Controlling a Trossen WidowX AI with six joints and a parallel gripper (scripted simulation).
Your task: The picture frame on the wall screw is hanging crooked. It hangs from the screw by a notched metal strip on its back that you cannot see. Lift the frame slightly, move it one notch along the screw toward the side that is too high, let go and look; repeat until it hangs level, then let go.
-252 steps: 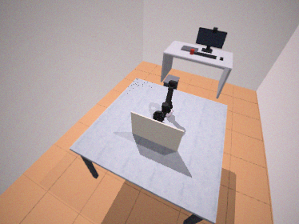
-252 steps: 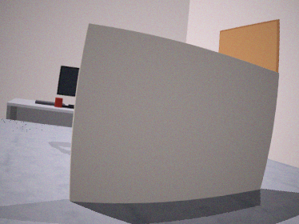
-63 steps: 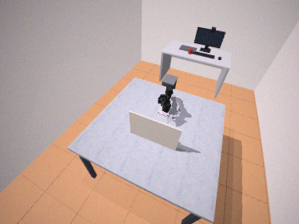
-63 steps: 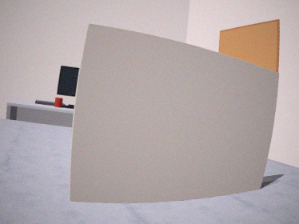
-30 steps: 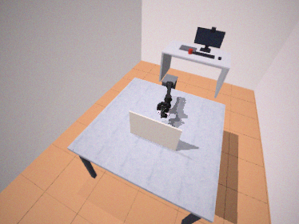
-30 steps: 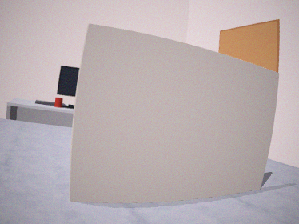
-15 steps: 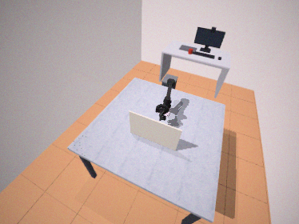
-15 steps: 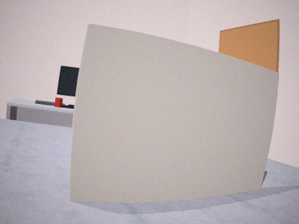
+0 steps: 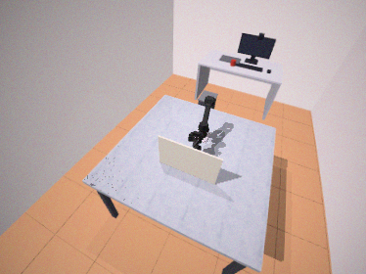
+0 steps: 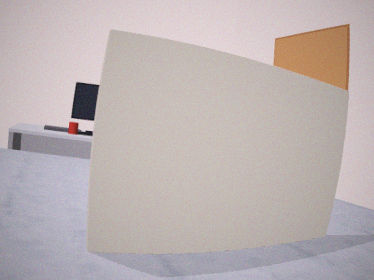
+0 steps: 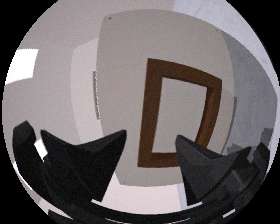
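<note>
Right now my gripper tip is 50 mm short of the brown wooden picture frame, 50 mm above it and 10 mm to the right of it. Also, from my gripper tip: wall panel (60 mm below, 60 mm ahead).
</note>
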